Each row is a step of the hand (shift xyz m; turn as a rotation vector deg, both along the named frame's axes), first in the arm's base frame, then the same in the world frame.
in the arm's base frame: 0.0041 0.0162 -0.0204 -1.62 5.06 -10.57
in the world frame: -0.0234 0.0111 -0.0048 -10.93 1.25 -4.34
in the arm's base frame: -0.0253 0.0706 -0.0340 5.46 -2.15 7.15
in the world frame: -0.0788 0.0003 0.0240 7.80 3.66 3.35
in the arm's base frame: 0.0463 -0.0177 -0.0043 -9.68 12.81 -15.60
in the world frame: 0.0231 0.0395 -0.0194 -22.00 -3.57 -2.15
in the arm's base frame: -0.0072 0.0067 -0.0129 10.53 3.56 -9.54
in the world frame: -0.0153 -0.0033 -0.0044 -5.63 12.24 -5.76
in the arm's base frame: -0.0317 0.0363 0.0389 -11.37 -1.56 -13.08
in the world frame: -0.0090 -0.0248 0.0560 -10.88 -9.57 -9.64
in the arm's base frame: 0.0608 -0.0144 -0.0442 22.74 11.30 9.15
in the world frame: -0.0011 0.0593 -0.0483 4.90 23.65 12.06
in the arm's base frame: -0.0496 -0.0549 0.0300 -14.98 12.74 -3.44
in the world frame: 0.0431 -0.0666 -0.0092 -15.52 -10.18 7.35
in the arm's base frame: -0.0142 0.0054 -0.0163 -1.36 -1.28 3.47
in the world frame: -0.0187 -0.0099 -0.0071 2.77 -2.10 1.86
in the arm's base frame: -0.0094 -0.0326 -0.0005 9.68 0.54 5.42
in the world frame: 0.0195 -0.0181 -0.0210 6.05 8.66 3.44
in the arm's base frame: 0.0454 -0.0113 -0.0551 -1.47 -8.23 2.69
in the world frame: -0.0150 0.0470 -0.0528 7.04 -4.08 -3.31
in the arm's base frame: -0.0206 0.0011 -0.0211 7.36 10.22 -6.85
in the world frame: -0.0207 -0.0166 -0.0129 -9.41 10.77 0.96
